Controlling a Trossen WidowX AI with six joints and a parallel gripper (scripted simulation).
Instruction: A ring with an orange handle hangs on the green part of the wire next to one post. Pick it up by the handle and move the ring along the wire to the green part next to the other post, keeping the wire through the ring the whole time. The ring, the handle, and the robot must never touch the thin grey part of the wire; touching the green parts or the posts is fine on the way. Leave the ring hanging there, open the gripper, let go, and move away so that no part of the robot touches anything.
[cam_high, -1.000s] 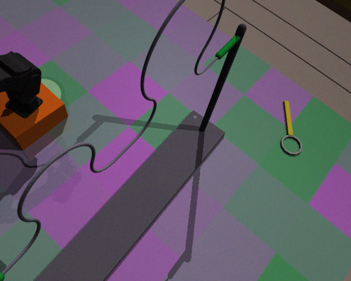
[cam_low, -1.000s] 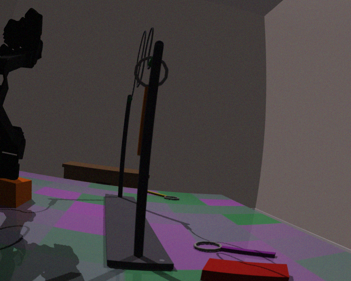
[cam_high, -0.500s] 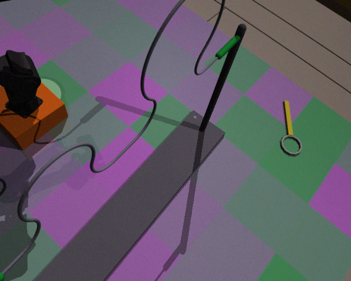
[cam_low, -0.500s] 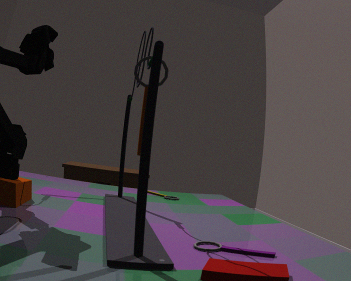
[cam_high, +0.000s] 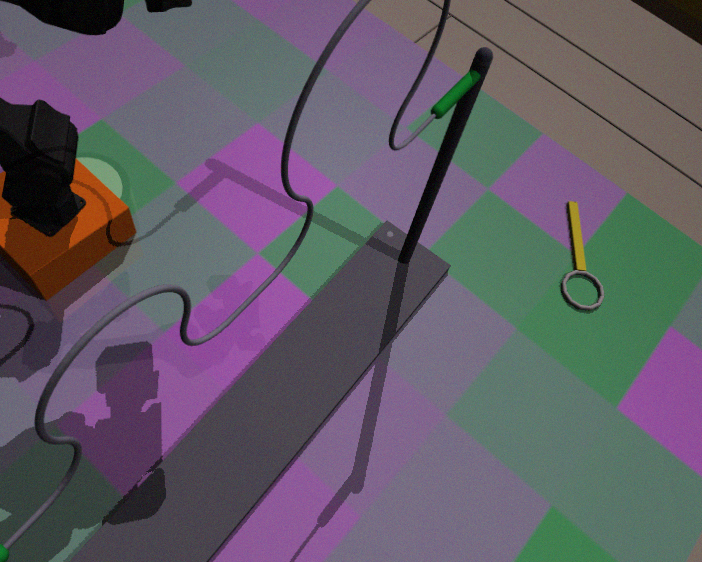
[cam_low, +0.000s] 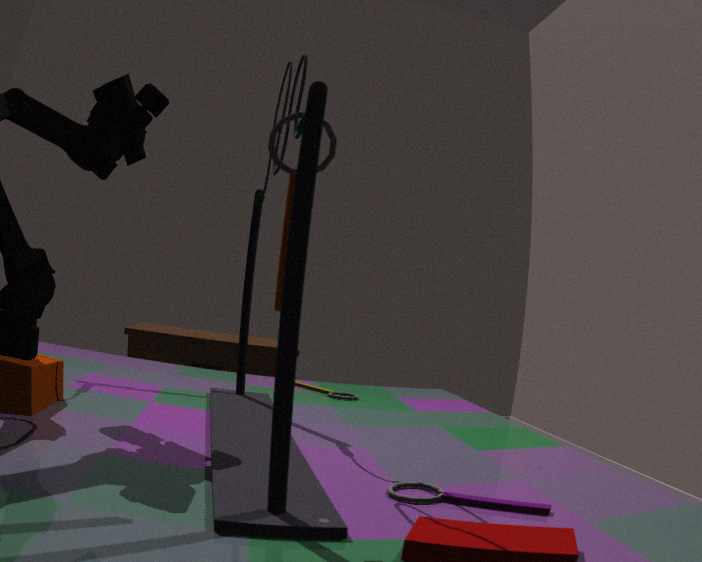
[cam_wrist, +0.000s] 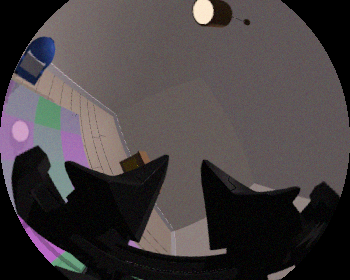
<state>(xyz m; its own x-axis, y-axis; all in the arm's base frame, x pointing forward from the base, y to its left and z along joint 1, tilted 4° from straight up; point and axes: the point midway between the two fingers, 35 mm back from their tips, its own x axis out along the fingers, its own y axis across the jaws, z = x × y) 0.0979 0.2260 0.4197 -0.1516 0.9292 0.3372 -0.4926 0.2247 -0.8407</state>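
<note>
Right now my gripper tip is 21 cm short of the orange-handled ring, 59 cm to the left of it and 19 cm above it. The rest, counted from my gripper tip: red block (35 cm ahead, 76 cm to the right, 47 cm below); purple-handled ring (40 cm ahead, 61 cm to the right, 48 cm below); yellow-handled ring (51 cm ahead, 8 cm to the left, 48 cm below).
</note>
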